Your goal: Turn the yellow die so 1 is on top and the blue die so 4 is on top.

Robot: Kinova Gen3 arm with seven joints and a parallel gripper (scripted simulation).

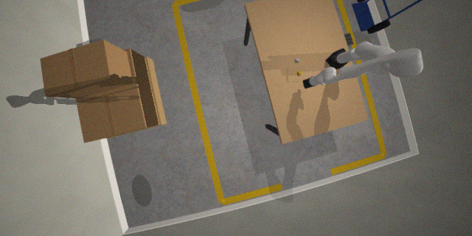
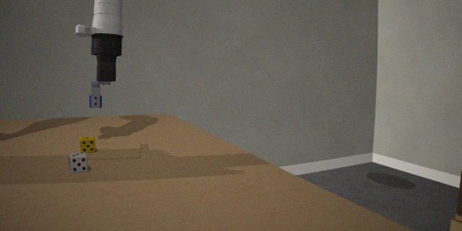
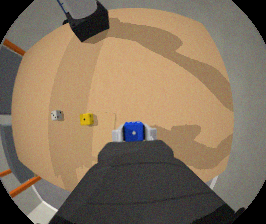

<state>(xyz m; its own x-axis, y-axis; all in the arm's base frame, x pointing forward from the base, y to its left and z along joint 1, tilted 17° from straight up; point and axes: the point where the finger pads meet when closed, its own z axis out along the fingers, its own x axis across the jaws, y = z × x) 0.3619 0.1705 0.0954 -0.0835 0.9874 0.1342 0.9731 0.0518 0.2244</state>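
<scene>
Right now my hand is 120 mm to the left of the tan mat, 100 mm above it and 30 mm short of it. Also, from my hand: white die 260 mm to the right, 90 mm below, 10 mm behind; yellow die 130 mm to the right, 90 mm below, 10 mm behind; blue die right at my hand.
</scene>
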